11 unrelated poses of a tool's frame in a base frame.
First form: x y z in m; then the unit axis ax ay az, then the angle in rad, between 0 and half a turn.
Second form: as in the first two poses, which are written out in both.
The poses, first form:
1: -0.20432, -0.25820, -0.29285, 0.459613, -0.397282, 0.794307, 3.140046
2: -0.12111, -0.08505, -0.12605, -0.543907, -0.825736, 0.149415, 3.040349
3: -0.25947, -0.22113, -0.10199, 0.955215, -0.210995, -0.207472, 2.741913
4: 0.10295, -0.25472, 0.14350, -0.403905, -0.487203, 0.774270, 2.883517
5: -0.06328, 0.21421, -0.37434, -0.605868, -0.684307, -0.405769, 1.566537
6: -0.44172, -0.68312, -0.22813, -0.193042, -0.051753, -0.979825, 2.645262
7: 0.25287, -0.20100, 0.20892, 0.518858, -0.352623, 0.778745, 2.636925
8: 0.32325, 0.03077, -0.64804, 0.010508, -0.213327, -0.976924, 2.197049
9: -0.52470, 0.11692, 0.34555, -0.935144, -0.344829, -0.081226, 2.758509
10: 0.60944, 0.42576, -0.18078, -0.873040, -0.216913, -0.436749, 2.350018
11: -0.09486, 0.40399, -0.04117, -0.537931, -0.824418, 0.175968, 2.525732
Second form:
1: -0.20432, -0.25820, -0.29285, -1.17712, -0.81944, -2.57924
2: -0.12111, -0.08505, -0.12605, -2.83477, 0.07874, 1.98885
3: -0.25947, -0.22113, -0.10199, 2.64368, 0.30327, -0.51245
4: 0.10295, -0.25472, 0.14350, -1.32472, 0.51296, 2.40600
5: -0.06328, 0.21421, -0.37434, -1.09864, -1.19196, 0.01911
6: -0.44172, -0.68312, -0.22813, 0.00365, -0.38992, -2.63619
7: 0.25287, -0.20100, 0.20892, -0.78948, -1.18966, 3.05162
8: 0.32325, 0.03077, -0.64804, 0.35043, -0.15721, -2.20589
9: -0.52470, 0.11692, 0.34555, -2.82910, -0.27890, 0.66233
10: 0.60944, 0.42576, -0.18078, -2.25875, -0.93327, 0.01970
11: -0.09486, 0.40399, -0.04117, -2.49456, -0.30921, 1.88092
